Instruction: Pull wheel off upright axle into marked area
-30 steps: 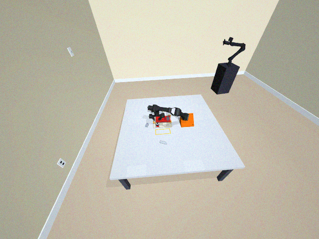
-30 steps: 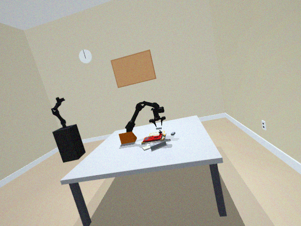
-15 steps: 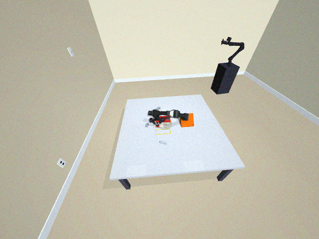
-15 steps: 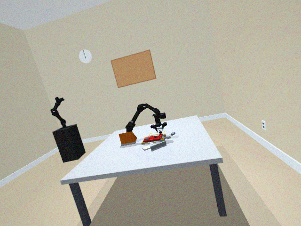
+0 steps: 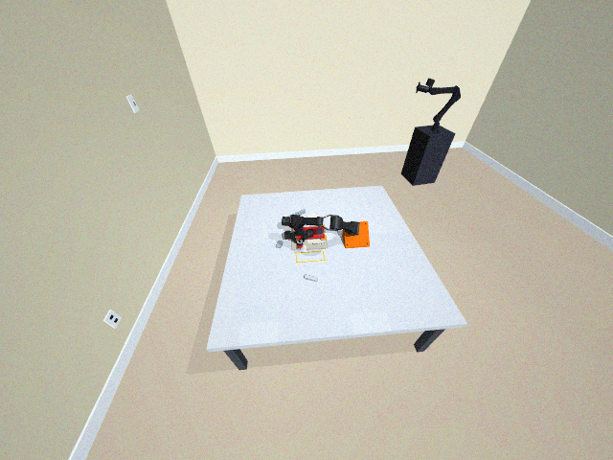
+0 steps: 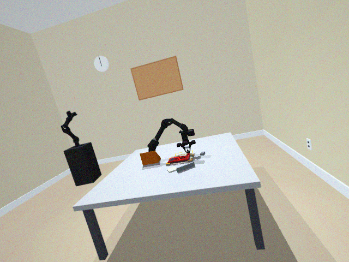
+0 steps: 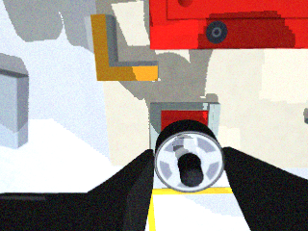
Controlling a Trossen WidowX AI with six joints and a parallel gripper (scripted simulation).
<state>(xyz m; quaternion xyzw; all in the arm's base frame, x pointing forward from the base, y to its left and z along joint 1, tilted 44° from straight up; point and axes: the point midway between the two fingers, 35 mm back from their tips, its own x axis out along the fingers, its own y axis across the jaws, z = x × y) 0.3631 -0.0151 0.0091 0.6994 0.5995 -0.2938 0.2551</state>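
The grey block is 140 mm ahead of my gripper tip, 40 mm to the right of it and 30 mm below it.
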